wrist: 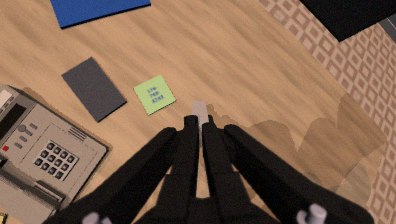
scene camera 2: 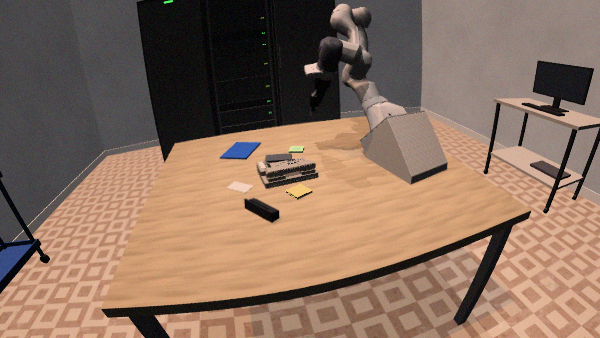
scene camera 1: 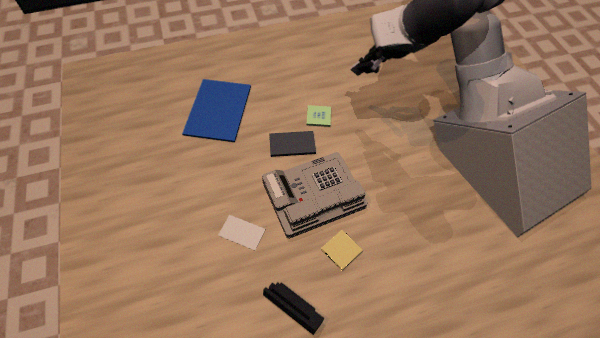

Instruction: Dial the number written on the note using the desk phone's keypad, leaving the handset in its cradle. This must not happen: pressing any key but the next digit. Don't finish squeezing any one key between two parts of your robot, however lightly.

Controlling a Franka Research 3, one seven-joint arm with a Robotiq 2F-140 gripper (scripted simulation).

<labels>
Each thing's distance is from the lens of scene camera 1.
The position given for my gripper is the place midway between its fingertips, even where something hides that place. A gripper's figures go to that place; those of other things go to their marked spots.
my gripper (scene camera 1: 355, 70): 1.07 m
white card (scene camera 1: 237, 230): 0.99 m
blue book (scene camera 1: 217, 111): 1.20 m
The marked spots on the blue book and the white card are 0.38 m apart.
</labels>
